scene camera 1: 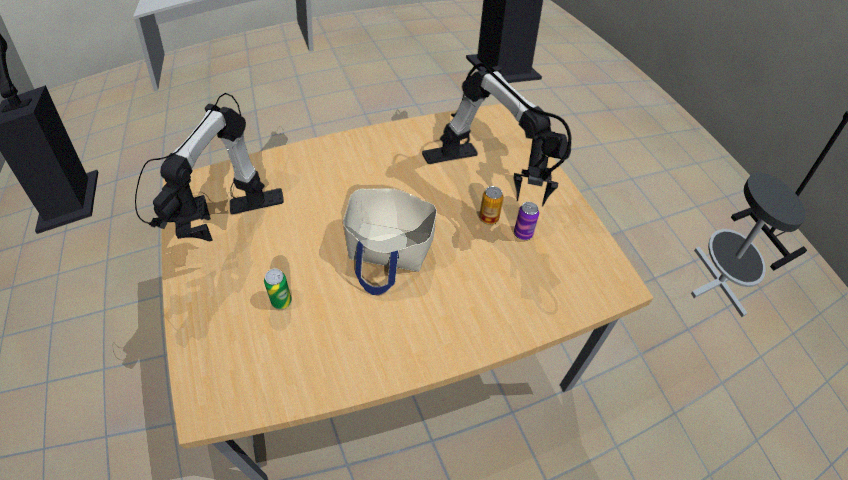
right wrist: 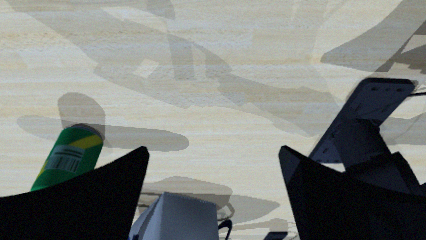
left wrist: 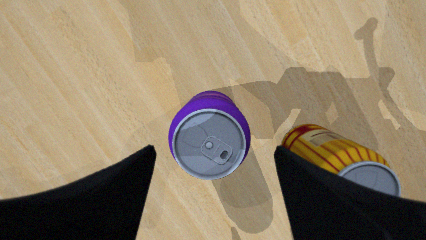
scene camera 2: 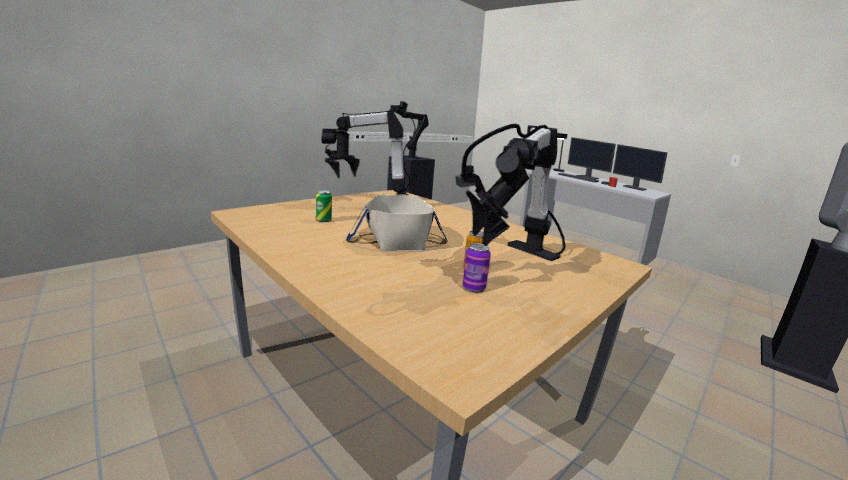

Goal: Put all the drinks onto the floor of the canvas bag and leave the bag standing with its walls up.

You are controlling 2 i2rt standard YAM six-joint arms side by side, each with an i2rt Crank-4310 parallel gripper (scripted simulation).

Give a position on a canvas bag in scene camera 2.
398,222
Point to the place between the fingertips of my right gripper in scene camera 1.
At 210,230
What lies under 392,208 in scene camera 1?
A canvas bag.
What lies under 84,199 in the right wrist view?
My right gripper.
